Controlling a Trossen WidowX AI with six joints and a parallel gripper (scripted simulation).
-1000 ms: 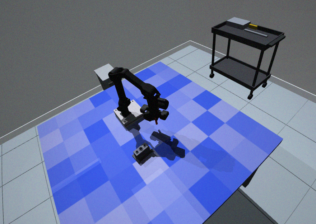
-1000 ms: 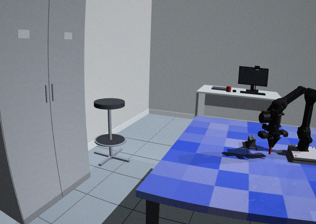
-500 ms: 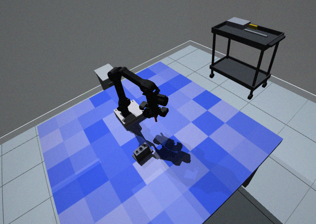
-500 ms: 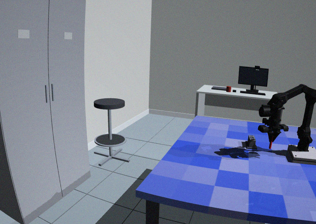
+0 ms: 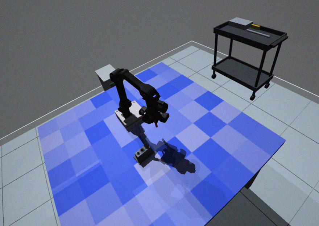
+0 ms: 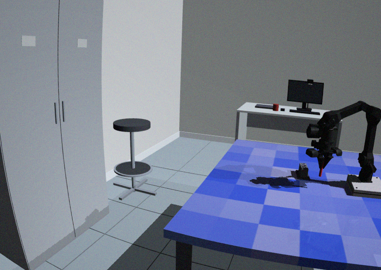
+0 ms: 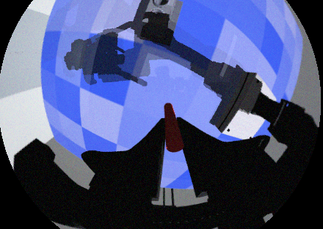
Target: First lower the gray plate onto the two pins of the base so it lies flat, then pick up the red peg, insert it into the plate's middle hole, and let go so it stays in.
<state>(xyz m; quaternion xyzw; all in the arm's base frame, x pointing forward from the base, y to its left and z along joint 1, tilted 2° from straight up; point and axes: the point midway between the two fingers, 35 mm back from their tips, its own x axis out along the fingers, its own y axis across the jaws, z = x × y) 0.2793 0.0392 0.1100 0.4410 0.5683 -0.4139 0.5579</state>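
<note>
Right now my gripper tip is 50 mm short of the gray plate, 180 mm to the left of it and 70 mm above it. Round my gripper tip: gray base: 40 mm ahead, 180 mm to the right, 110 mm below; red peg: right at my gripper tip.
</note>
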